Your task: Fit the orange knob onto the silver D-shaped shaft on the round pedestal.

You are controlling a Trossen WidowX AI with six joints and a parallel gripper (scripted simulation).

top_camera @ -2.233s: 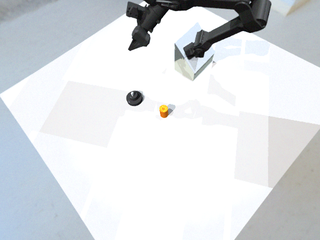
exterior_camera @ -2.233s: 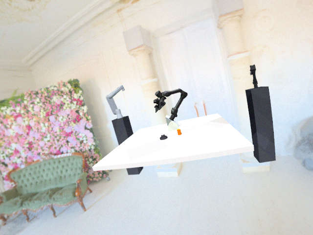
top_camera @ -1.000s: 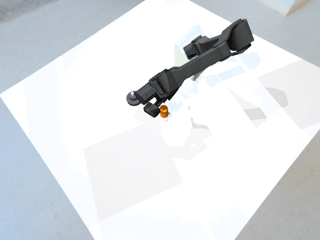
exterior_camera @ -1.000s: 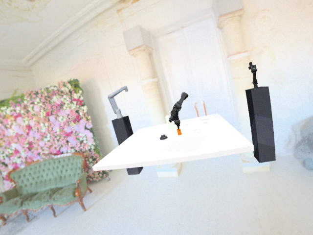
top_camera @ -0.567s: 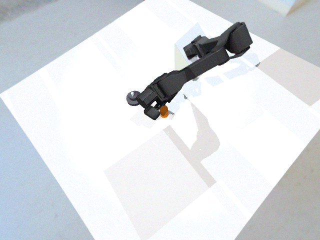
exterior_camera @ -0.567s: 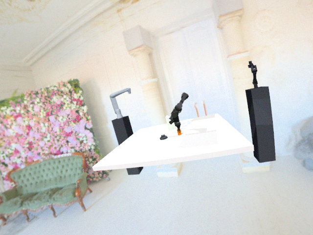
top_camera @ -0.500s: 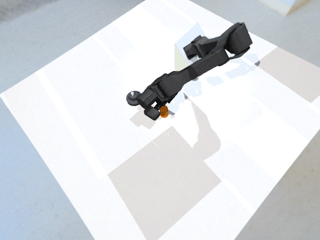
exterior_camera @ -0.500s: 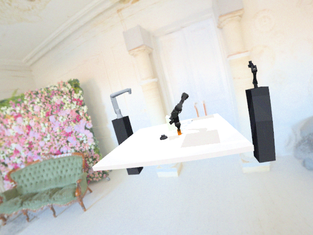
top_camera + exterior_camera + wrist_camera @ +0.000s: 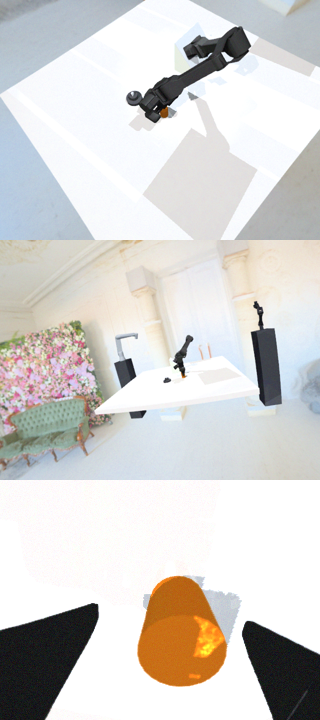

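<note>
Now: gripper tip 2 cm below the orange knob. Also, from my gripper tip: dark round pedestal 18 cm to the right, 5 cm ahead.
</note>
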